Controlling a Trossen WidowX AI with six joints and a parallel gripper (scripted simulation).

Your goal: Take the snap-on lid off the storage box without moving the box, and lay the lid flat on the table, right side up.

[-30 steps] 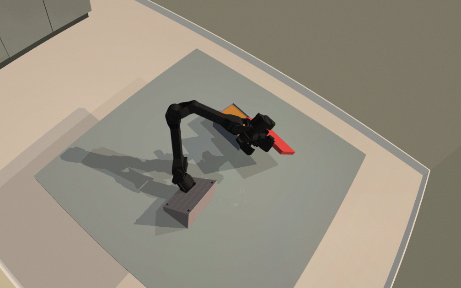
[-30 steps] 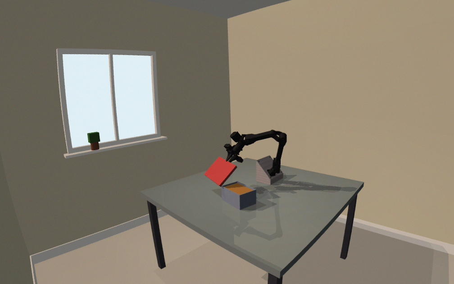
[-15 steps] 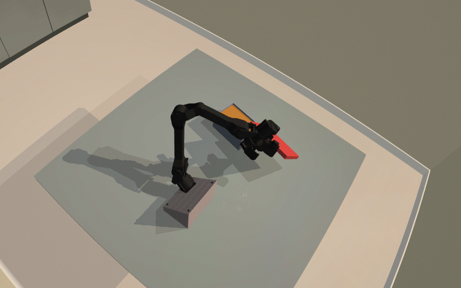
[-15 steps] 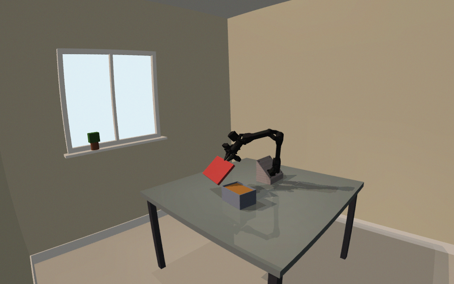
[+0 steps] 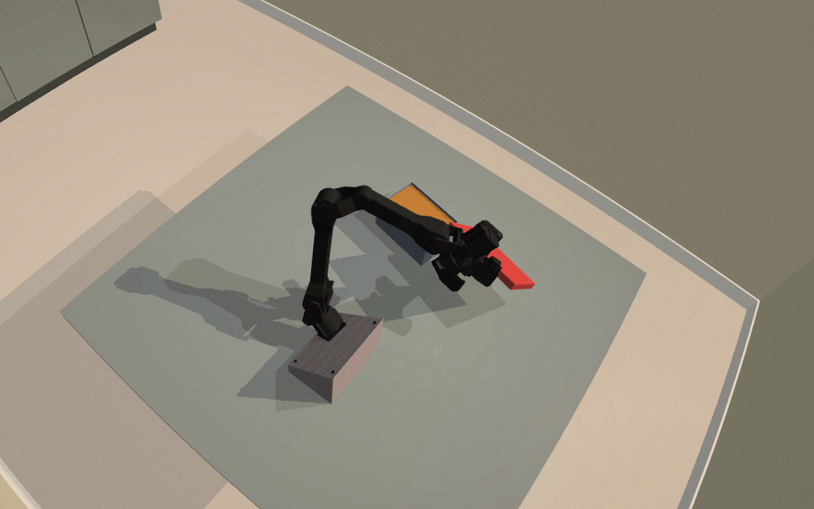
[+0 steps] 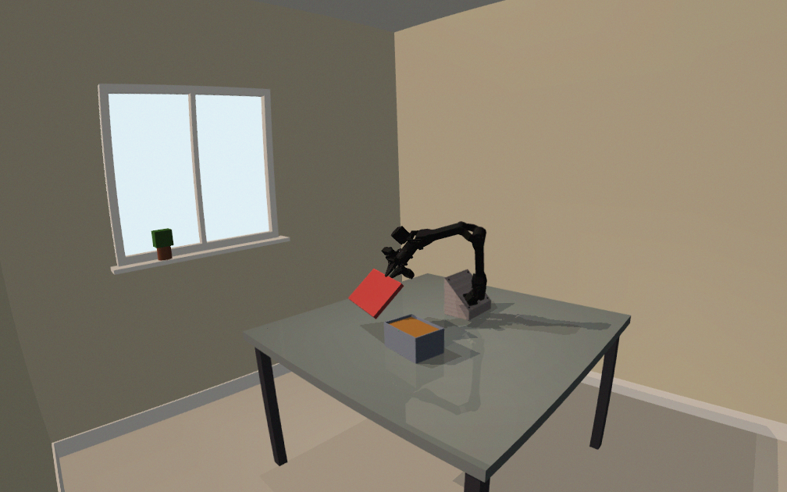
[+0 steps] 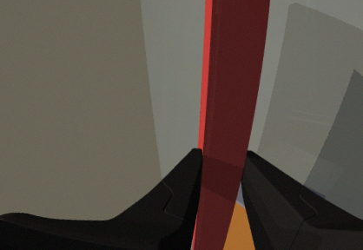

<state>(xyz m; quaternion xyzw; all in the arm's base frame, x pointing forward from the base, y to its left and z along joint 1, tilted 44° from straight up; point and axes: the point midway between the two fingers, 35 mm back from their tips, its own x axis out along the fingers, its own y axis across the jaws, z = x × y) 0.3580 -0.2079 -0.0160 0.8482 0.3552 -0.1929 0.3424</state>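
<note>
Right now my gripper tip is 60 mm short of the red lid, 50 mm above it and 10 mm to the left of it. Round my gripper tip: box 250 mm to the left, 180 mm below, 80 mm ahead.
</note>
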